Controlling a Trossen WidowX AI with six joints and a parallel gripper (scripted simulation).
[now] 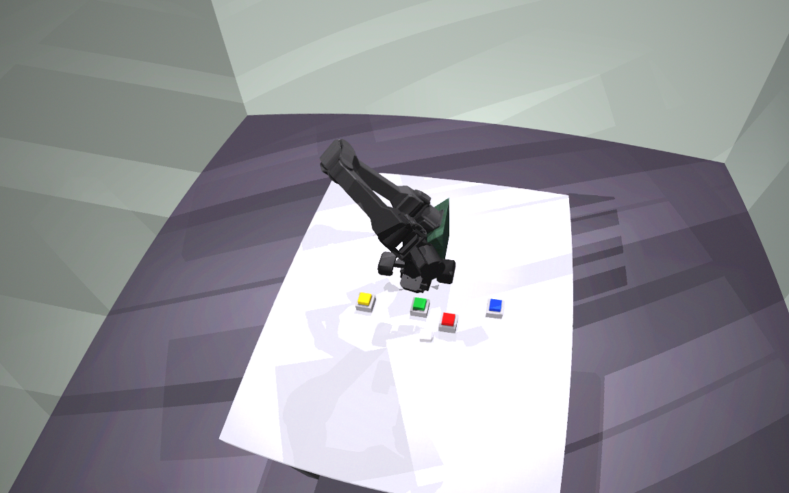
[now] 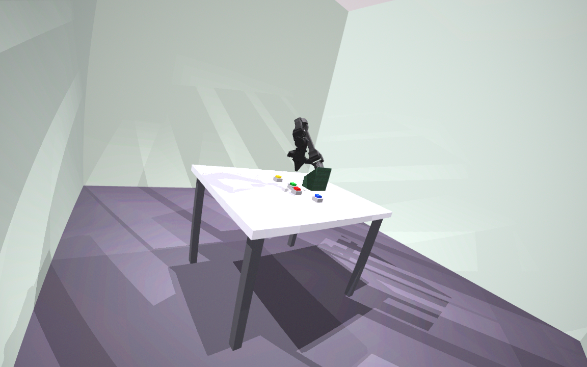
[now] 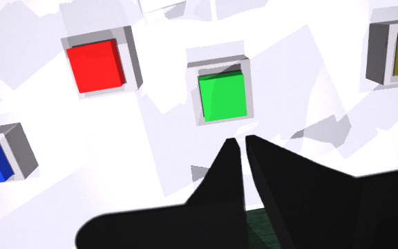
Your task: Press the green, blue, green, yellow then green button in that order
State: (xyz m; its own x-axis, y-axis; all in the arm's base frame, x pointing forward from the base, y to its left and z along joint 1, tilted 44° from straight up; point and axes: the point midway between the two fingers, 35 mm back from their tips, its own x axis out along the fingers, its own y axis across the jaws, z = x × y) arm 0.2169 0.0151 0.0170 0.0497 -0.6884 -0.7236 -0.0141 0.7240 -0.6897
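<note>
The blue button is 21 cm to the left of my gripper tip, 10 cm below it and 4 cm behind it. From my gripper tip the other things lie so: green button 9 cm below; then white block 11 cm below, 8 cm ahead, 3 cm to the left; then red button 9 cm to the left, 9 cm below, 3 cm ahead.
</note>
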